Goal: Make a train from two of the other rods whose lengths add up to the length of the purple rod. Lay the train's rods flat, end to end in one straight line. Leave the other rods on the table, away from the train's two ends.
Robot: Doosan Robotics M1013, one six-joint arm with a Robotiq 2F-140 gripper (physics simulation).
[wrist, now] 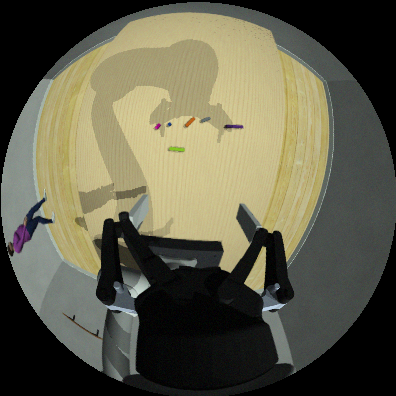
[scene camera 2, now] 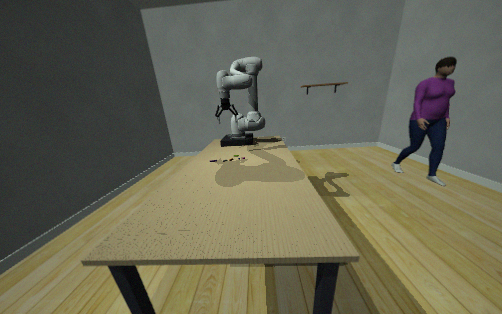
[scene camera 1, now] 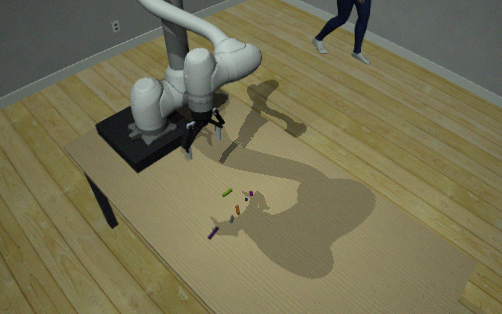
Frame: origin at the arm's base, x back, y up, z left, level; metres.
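Where they show: gripper, fingertip midpoint: (wrist: 193,206) (scene camera 2: 227,123) (scene camera 1: 204,147); arm's base, link origin: (scene camera 2: 238,137) (scene camera 1: 152,128).
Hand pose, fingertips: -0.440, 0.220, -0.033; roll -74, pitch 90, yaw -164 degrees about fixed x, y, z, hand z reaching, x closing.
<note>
Each offset is from my fingertips to the top centre of the thing, as dx, dy, dz. Level surfaces: height alone.
The purple rod {-0.178, -0.277, -0.125} (scene camera 1: 213,233) (scene camera 2: 213,161) (wrist: 234,126) lies flat, the longest in view. A grey rod {-0.184, -0.277, -0.024} (scene camera 1: 231,219) (wrist: 205,119) and an orange rod {-0.167, -0.277, +0.026} (scene camera 1: 237,210) (wrist: 190,122) lie near it, apart and at different angles. A small blue rod {-0.154, -0.277, +0.093} (scene camera 1: 246,199) (wrist: 169,124) and a short magenta rod {-0.146, -0.277, +0.133} (scene camera 1: 251,193) (wrist: 157,126) lie beyond them. A lime green rod {-0.069, -0.277, +0.058} (scene camera 1: 227,192) (scene camera 2: 236,156) (wrist: 176,149) lies apart, nearer the robot base. My gripper (scene camera 1: 204,147) (scene camera 2: 227,119) (wrist: 193,206) is open and empty, high above the table between the base and the rods.
The black base block (scene camera 1: 138,164) (scene camera 2: 237,143) (wrist: 212,252) stands on the table {dy -0.287} (scene camera 1: 400,260) (scene camera 2: 225,230) (wrist: 240,65) behind the rods. The arm's shadow falls over part of the table and near several rods. A person (scene camera 2: 433,110) (wrist: 22,232) is on the floor beyond the table.
</note>
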